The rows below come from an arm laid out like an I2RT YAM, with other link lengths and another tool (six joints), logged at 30 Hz.
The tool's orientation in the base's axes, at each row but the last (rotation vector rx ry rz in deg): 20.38, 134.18, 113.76; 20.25, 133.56, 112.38; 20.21, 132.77, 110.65; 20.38, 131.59, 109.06; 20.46, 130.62, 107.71; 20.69, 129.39, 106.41; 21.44, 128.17, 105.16; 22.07, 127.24, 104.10; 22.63, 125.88, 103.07; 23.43, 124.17, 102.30; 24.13, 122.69, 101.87; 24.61, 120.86, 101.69; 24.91, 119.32, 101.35
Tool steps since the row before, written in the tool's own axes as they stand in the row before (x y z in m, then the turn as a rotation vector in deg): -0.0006, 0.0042, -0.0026, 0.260, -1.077, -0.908; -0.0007, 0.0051, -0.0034, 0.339, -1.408, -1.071; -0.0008, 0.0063, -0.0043, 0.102, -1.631, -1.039; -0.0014, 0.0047, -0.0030, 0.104, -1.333, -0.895; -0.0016, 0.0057, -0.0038, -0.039, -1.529, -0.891; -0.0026, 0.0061, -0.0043, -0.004, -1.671, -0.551; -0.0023, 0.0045, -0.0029, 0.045, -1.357, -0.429; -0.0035, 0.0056, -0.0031, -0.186, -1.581, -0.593; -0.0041, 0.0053, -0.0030, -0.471, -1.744, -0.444; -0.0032, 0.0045, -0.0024, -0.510, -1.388, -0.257; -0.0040, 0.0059, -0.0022, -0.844, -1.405, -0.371; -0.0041, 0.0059, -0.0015, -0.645, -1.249, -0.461; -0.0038, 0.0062, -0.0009, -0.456, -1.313, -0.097
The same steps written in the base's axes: 0.0007, -0.0020, 0.0045, -0.574, -0.984, -0.868; 0.0006, -0.0026, 0.0055, -0.727, -1.176, -1.155; 0.0005, -0.0033, 0.0069, -0.515, -1.240, -1.396; 0.0010, -0.0024, 0.0051, -0.452, -1.051, -1.131; 0.0009, -0.0030, 0.0063, -0.329, -1.123, -1.328; 0.0016, -0.0037, 0.0068, -0.269, -0.821, -1.533; 0.0015, -0.0026, 0.0050, -0.258, -0.634, -1.249; 0.0024, -0.0030, 0.0062, -0.110, -0.908, -1.431; 0.0029, -0.0033, 0.0059, 0.204, -0.912, -1.609; 0.0021, -0.0026, 0.0050, 0.325, -0.694, -1.291; 0.0028, -0.0026, 0.0064, 0.577, -0.940, -1.268; 0.0030, -0.0021, 0.0063, 0.360, -0.904, -1.114; 0.0029, -0.0015, 0.0066, 0.365, -0.510, -1.244
